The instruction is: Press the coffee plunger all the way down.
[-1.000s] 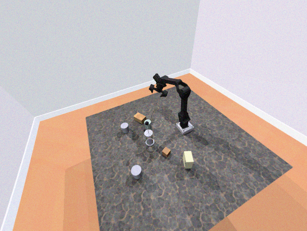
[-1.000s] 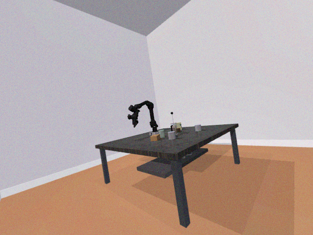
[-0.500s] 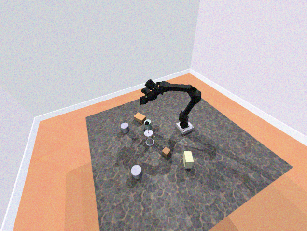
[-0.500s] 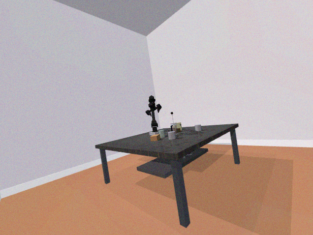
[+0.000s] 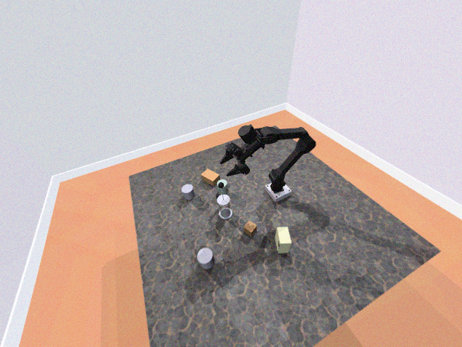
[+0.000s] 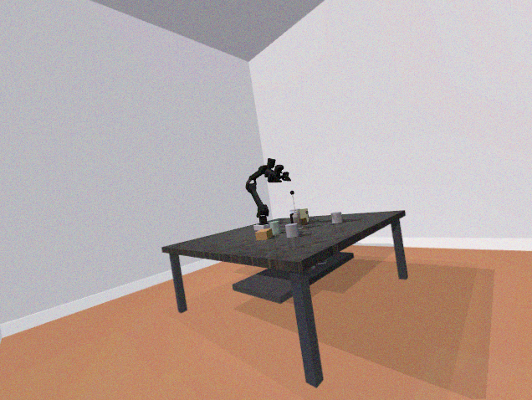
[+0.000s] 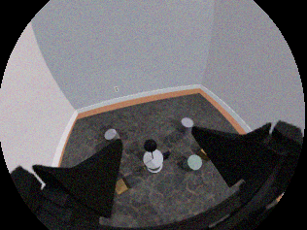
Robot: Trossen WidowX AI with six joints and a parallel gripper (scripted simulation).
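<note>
The coffee press lies 3 cm ahead of my gripper tip and 21 cm below it. The rest, counted from my gripper tip: cream box: 19 cm behind, 29 cm to the left, 29 cm below; then small cube: 7 cm behind, 17 cm to the left, 32 cm below; then orange box: 4 cm ahead, 28 cm to the right, 32 cm below.
</note>
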